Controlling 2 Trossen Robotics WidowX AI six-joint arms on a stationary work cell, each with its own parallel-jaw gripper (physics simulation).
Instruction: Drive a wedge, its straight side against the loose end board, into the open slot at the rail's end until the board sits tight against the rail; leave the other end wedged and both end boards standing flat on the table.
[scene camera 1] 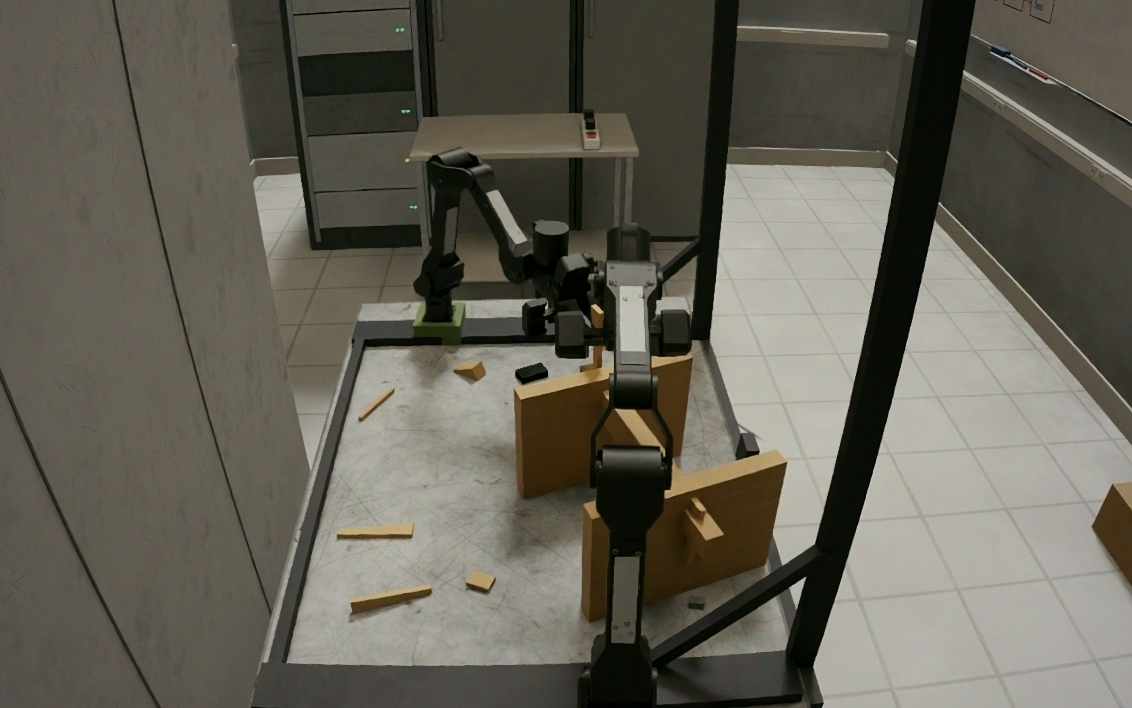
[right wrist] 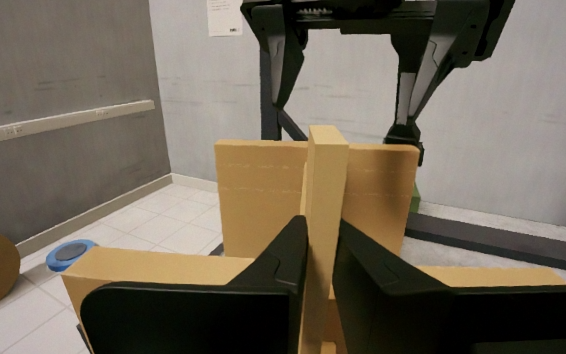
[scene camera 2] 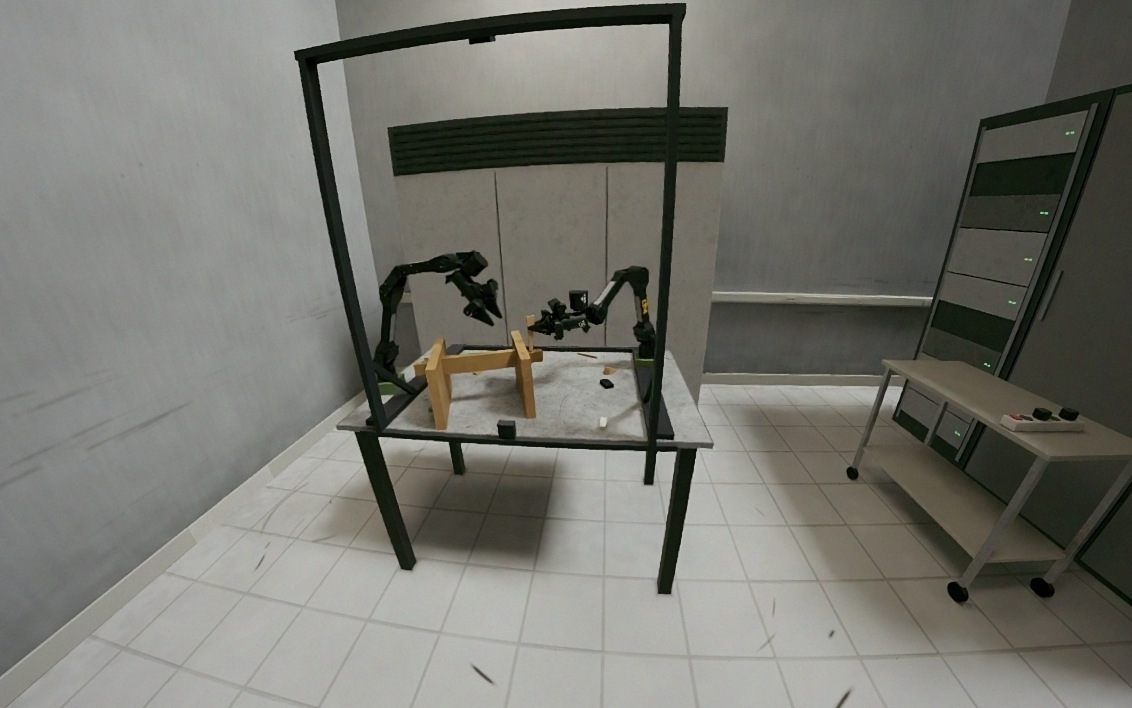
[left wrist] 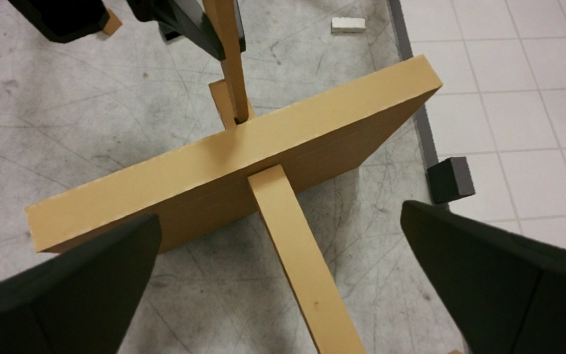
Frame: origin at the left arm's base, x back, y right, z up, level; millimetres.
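Seen in the pictures: left gripper, fingertip midpoint: (right wrist: 337,114) (scene camera 2: 497,321) (left wrist: 282,218); right gripper, fingertip midpoint: (right wrist: 315,226) (scene camera 2: 527,327) (left wrist: 232,51); right arm's base at its link origin: (scene camera 1: 439,314) (scene camera 2: 646,356).
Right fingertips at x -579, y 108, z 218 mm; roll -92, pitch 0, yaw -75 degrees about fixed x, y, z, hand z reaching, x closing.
Note:
Offsets run from my right fingertips to a thing's top centre. "*": to the spot under its first point.
My right gripper (right wrist: 315,226) (scene camera 2: 534,327) is shut on an upright wooden wedge @(dy -3, dx -14, dz +40 mm) (left wrist: 232,75) (right wrist: 327,175) (scene camera 1: 597,316). The wedge's lower end is at the dark slot in the rail's protruding end @(* dy -16, dx -26, dz -86 mm) (left wrist: 220,100), close against the loose end board @(dy +3, dx +27, dz -53 mm) (left wrist: 225,155) (scene camera 1: 555,434) (scene camera 2: 523,384). How deep it sits is hard to tell. The rail @(dy +28, dx +169, dz -76 mm) (left wrist: 300,265) (scene camera 2: 480,362) runs to the other end board @(dy +53, dx +306, dz -54 mm) (scene camera 1: 734,517) (scene camera 2: 437,392), where a wedge top @(* dy +56, dx +338, dz -70 mm) (scene camera 1: 697,506) shows at the rail's end. Both boards stand upright on the table. My left gripper (left wrist: 282,218) (scene camera 2: 492,318) is open and empty above the rail.
Two long wedges @(dy -390, dx +104, dz -257 mm) (scene camera 1: 375,531) @(dy -370, dx +257, dz -239 mm) (scene camera 1: 390,598), a thin stick @(dy -379, dx -243, dz -256 mm) (scene camera 1: 376,404) and small wood blocks @(dy -234, dx +242, dz -256 mm) (scene camera 1: 480,581) @(dy -189, dx -321, dz -239 mm) (scene camera 1: 469,369) lie at the picture's left in scene camera 1. A black block @(dy -68, dx -287, dz -251 mm) (scene camera 1: 531,372) and a white block @(dy +207, dx -233, dz -254 mm) (left wrist: 348,25) lie beyond the loose board. A dark box @(dy +254, dx +63, dz -208 mm) (left wrist: 450,180) (scene camera 2: 505,429) is at the table edge.

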